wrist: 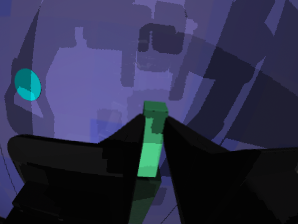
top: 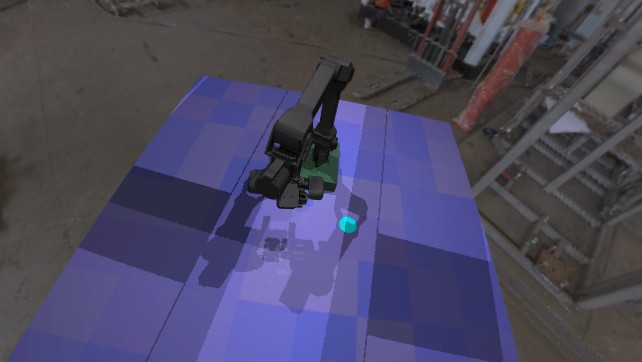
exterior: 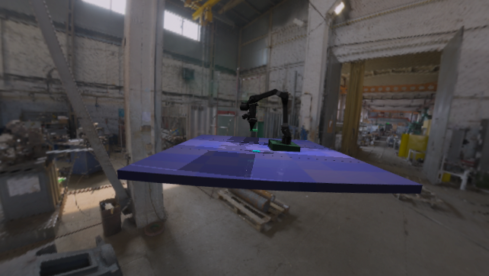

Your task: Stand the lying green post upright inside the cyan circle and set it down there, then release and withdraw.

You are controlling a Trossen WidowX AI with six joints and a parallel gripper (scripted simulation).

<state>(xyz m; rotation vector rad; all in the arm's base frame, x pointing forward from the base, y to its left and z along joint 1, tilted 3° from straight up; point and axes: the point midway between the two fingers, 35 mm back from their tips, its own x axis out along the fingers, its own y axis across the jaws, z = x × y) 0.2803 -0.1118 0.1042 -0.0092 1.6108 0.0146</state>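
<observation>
Now: the cyan circle 2 cm behind my gripper tip, 21 cm to the left of it and 13 cm below it. From my gripper tip the other things lie so: green post (2 cm behind).
</observation>
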